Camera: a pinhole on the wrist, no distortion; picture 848 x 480 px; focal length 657.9 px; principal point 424.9 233.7 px. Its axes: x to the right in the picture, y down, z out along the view. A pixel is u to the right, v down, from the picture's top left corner.
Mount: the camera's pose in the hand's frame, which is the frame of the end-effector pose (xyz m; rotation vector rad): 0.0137 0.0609 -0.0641 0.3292 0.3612 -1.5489
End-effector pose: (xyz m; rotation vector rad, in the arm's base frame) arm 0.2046 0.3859 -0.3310 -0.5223 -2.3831 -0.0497
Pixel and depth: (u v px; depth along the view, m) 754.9 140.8 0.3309
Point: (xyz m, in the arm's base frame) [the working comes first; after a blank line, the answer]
In the camera's frame: 0.1660 -0.0467 0.3309

0.0332 0.1931 -0.4519
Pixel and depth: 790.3 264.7 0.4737
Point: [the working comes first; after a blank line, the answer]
In the camera's frame: 0.2631 0.0223 0.4737

-0.1257 0.0965 -0.4574
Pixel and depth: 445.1 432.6 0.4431
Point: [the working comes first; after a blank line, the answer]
In the camera's frame: 0.0136 0.1340 0.4431

-0.1596 0.3693 -0.4677
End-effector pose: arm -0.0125 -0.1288 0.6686 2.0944 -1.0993 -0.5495
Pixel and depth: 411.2 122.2 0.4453
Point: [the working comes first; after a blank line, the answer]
In the camera's frame: -0.0093 -0.0755 0.4453

-0.1972 -0.1689 0.3522
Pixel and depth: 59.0 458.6 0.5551
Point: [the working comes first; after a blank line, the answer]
In the camera's frame: -0.3087 0.1898 0.5551

-0.3103 -0.5680 0.3588
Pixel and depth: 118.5 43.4 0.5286
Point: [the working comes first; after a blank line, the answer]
In the camera's frame: -0.2462 -0.1529 0.5286

-0.4475 -0.2470 0.3704
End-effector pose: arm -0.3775 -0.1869 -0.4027 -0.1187 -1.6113 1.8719
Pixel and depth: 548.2 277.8 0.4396
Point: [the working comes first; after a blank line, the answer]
In the camera's frame: 0.0824 0.0295 0.4396

-0.4735 -0.4084 -0.1318
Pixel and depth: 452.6 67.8 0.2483
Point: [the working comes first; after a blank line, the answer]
In the camera's frame: 0.0105 -0.0626 0.2483

-0.3942 -0.3426 -0.3310
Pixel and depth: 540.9 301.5 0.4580
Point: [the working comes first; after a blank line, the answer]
In the camera's frame: 0.0808 0.0472 0.4580

-0.4929 -0.4131 -0.1159
